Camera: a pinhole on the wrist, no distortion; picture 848 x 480 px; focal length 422.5 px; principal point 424.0 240.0 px. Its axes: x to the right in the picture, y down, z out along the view. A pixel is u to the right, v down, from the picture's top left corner.
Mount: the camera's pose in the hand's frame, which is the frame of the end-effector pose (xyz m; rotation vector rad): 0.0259 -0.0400 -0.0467 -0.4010 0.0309 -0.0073
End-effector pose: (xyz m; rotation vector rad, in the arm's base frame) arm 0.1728 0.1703 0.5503 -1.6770 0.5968 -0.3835
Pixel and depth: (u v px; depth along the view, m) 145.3 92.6 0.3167
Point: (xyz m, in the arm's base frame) 0.1996 0.5094 0.5220
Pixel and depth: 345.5 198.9 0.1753
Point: 0.2380 0.2680 0.5141
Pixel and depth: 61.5 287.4 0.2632
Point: 0.1081 0.4245 0.4373
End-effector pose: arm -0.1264 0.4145 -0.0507 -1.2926 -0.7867 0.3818
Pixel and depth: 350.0 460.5 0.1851
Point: -0.1675 0.5073 -0.1604
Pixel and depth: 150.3 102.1 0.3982
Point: -0.5441 0.5367 -0.0902
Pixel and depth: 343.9 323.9 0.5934
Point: -0.4440 0.7713 -0.3261
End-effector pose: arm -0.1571 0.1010 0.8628 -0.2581 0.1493 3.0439
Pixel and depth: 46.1 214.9 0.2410
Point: -0.0129 0.0636 1.0813
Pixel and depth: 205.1 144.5 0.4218
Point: -0.0475 0.0883 1.2748
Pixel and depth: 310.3 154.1 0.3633
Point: -0.1531 0.0950 1.1895
